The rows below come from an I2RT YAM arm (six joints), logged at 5 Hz.
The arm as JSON. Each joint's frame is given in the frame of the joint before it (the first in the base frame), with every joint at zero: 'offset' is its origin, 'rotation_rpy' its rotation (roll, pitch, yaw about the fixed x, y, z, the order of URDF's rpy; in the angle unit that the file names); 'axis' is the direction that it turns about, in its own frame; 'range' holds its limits. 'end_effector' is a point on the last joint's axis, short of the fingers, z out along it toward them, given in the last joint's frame.
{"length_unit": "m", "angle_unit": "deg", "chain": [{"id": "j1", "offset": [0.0, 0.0, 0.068], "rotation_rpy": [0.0, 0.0, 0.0], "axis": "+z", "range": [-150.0, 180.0]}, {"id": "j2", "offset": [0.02, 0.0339, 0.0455], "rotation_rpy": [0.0, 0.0, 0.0], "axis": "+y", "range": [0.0, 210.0]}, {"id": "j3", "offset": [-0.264, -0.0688, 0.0], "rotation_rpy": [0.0, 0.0, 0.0], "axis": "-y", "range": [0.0, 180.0]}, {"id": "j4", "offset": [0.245, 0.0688, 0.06], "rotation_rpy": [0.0, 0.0, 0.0], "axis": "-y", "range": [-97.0, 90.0]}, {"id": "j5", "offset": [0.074, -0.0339, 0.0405], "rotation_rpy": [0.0, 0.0, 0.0], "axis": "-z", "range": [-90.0, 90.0]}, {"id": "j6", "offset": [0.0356, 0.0, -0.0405], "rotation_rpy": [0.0, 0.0, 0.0], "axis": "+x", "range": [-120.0, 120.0]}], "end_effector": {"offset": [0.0, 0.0, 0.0], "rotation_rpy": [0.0, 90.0, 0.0]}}
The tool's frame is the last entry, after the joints.
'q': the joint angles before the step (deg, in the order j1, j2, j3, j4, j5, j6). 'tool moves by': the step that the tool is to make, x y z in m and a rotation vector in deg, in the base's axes. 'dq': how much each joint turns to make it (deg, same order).
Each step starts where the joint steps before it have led.
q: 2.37, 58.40, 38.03, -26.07, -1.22, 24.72
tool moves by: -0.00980, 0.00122, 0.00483, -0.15, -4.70, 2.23
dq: 0.26, -4.40, -2.18, 2.42, -1.17, -1.63
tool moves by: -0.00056, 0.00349, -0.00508, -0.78, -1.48, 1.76
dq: 1.02, -0.42, -1.77, 2.74, 0.01, -1.14
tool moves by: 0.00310, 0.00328, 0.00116, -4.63, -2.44, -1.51
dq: 1.88, 0.31, -0.32, 2.71, 5.67, -1.57
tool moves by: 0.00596, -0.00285, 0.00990, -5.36, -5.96, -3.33
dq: 0.12, -0.12, 0.12, 5.48, 6.24, -2.83
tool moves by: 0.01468, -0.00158, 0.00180, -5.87, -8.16, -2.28
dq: 0.03, 2.72, -1.87, 13.17, 5.19, -4.86
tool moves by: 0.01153, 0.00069, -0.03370, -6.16, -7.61, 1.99
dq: -0.06, 7.06, -8.76, 24.70, 0.38, -7.41
